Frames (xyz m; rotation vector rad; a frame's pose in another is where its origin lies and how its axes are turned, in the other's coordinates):
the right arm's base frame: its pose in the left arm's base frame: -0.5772 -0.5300 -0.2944 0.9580 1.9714 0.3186
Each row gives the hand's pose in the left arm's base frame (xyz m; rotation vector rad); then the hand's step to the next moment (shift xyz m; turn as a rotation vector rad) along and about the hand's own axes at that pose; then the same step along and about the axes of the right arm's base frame.
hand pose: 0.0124 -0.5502 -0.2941 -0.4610 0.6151 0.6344
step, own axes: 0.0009 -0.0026 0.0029 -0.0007 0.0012 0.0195
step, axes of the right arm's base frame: -0.0022 0.0029 0.0016 -0.0022 0.0188 -0.0048
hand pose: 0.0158 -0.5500 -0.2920 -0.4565 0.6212 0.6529
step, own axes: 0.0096 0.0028 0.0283 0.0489 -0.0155 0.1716
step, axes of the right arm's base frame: 0.0032 0.0298 0.0013 -0.0126 0.1778 0.0175
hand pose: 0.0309 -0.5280 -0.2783 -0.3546 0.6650 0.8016
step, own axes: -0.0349 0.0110 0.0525 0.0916 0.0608 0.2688
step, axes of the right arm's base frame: -0.0248 0.0424 -0.0410 0.0525 0.2850 -0.0196
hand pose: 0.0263 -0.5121 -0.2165 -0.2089 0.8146 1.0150
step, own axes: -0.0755 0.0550 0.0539 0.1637 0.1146 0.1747
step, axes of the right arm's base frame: -0.0456 0.0406 -0.0889 0.1595 0.2109 -0.0234
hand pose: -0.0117 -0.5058 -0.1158 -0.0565 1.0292 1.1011
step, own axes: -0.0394 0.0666 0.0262 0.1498 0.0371 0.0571
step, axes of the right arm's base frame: -0.0192 0.0339 -0.0718 0.1414 0.0797 0.0267
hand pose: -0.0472 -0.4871 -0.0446 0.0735 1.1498 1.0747
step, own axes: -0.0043 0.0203 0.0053 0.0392 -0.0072 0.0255
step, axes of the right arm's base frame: 0.0000 0.0113 -0.0182 0.0309 0.0252 0.0255
